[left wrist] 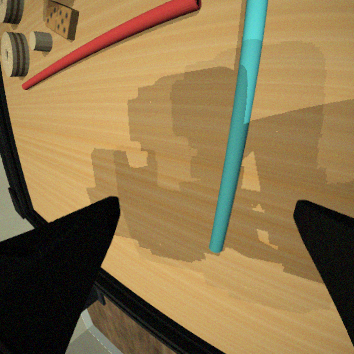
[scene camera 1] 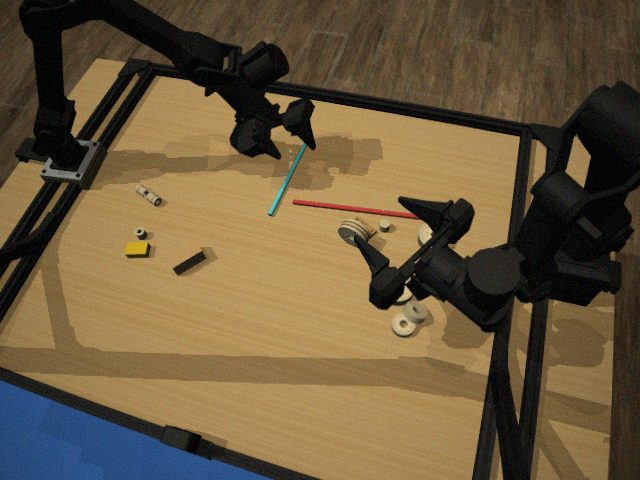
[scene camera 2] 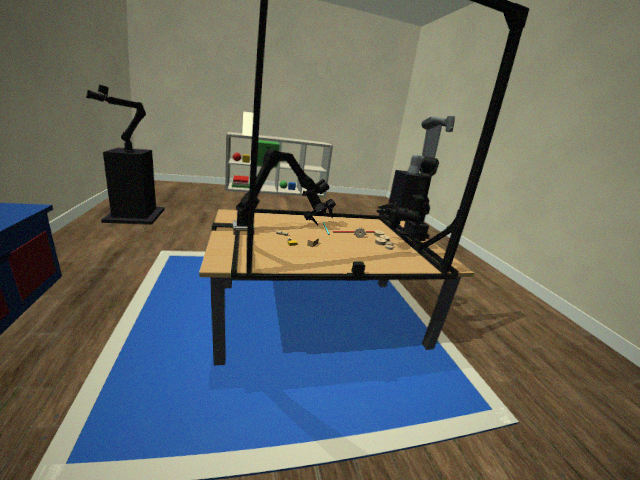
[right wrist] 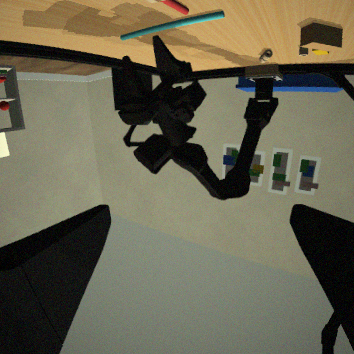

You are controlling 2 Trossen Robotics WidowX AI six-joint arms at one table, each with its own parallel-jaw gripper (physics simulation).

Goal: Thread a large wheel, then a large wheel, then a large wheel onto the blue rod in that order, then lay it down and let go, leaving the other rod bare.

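Places are measured from the left arm's base along level axes (x back, y up, z left), in metres.
Pixels of known places: left gripper, fingertip midpoint: [left wrist: 207,206] [scene camera 1: 297,153] [scene camera 2: 325,221] [right wrist: 140,44]; right gripper, fingertip midpoint: [scene camera 1: 377,217] [scene camera 2: 377,208] [right wrist: 201,213]; left arm's base at its link origin: [scene camera 1: 69,158] [scene camera 2: 243,224] [right wrist: 264,78]; right arm's base at its link origin: [scene camera 1: 578,247].
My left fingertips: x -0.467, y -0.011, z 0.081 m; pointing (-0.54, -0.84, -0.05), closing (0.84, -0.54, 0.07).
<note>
Ahead of a thing's pixels: the offset from my left fingertips to its top centre.
The blue rod @[dx +0.009, dy -0.016, dz -0.047 m] [scene camera 1: 286,180] [scene camera 2: 326,228] [left wrist: 232,165] [right wrist: 172,26] lies bare on the table. My left gripper [scene camera 1: 296,152] [scene camera 2: 324,219] [left wrist: 207,206] is open and empty above the rod's far end, one finger on each side of it in the left wrist view. The bare red rod @[dx -0.144, dy -0.016, dz -0.100 m] [scene camera 1: 356,208] [left wrist: 110,39] lies to the right. Grooved wheels [scene camera 1: 351,231] [left wrist: 15,54] stand on edge near it. A pale wheel @[dx -0.281, dy -0.005, dz -0.142 m] [scene camera 1: 424,235] is partly hidden by my right gripper [scene camera 1: 378,219] [right wrist: 200,207], which is open, empty and raised. Flat wheels @[dx -0.246, dy -0.012, dz -0.313 m] [scene camera 1: 403,325] @[dx -0.262, dy +0.006, dz -0.291 m] [scene camera 1: 415,312] lie nearer the front; their size class is unclear.
A small pale cylinder @[dx -0.191, dy -0.008, dz -0.130 m] [scene camera 1: 384,225] [left wrist: 41,41] and a domino-like block @[dx -0.151, dy -0.017, dz -0.139 m] [left wrist: 61,19] are by the wheels. A yellow block @[dx +0.251, dy -0.010, dz -0.251 m] [scene camera 1: 137,249], a small ring @[dx +0.258, dy -0.008, dz -0.217 m] [scene camera 1: 140,233], a banded cylinder @[dx +0.277, dy -0.007, dz -0.130 m] [scene camera 1: 148,195] and a dark block @[dx +0.150, dy +0.005, dz -0.254 m] [scene camera 1: 190,262] lie at the left. Black frame rails edge the table.
</note>
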